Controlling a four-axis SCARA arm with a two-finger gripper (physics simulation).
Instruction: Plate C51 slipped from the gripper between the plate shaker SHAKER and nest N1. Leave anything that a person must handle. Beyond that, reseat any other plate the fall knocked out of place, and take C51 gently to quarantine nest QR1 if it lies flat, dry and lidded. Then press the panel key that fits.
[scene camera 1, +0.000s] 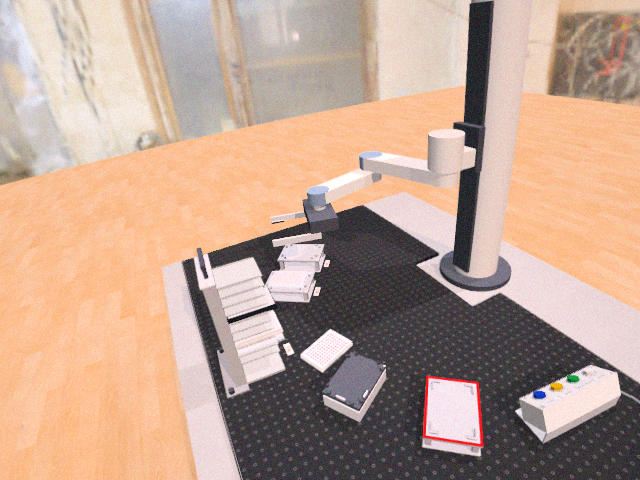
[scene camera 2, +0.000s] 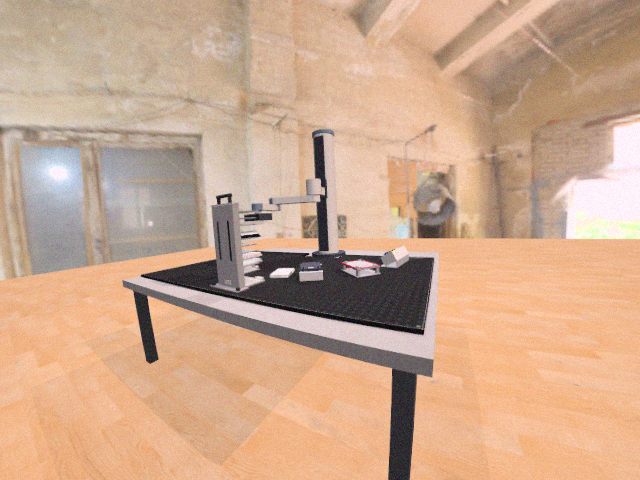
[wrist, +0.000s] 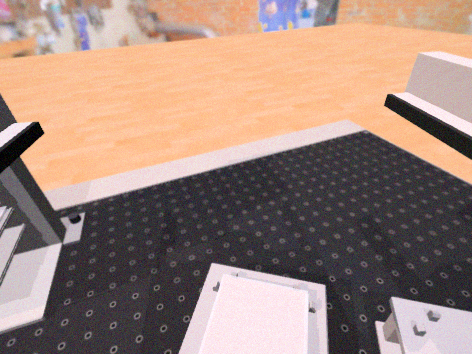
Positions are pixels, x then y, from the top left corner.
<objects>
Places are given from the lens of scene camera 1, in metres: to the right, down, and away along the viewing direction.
my gripper (scene camera 1: 271, 231): -0.16, -0.03, 1.16
button box (scene camera 1: 560, 406): 0.51, 0.35, 0.71
</objects>
